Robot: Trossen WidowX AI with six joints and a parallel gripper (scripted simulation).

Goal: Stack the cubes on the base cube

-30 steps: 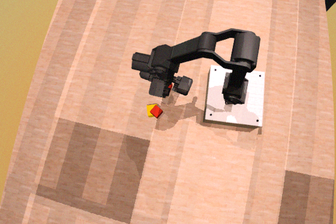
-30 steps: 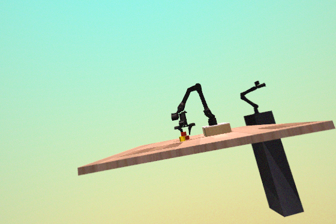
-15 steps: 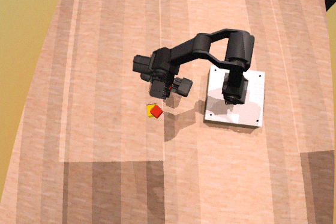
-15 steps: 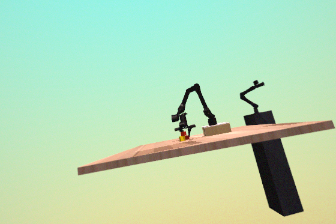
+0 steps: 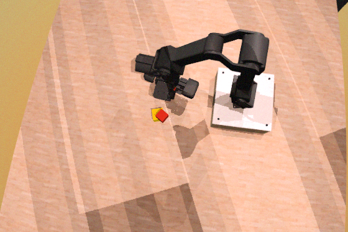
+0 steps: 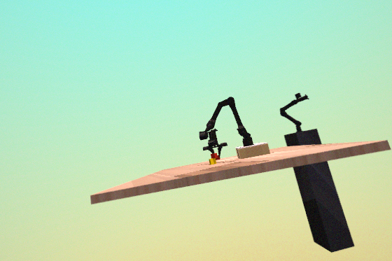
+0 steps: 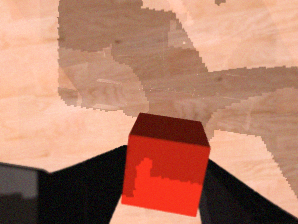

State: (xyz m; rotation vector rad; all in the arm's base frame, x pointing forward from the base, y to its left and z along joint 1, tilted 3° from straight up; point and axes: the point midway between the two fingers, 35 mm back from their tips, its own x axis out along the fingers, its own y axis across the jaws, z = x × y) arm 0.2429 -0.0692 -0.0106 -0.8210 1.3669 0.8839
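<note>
The yellow cube is 100 mm to the left of my gripper tip, 60 mm ahead of it and 20 mm below it.
</note>
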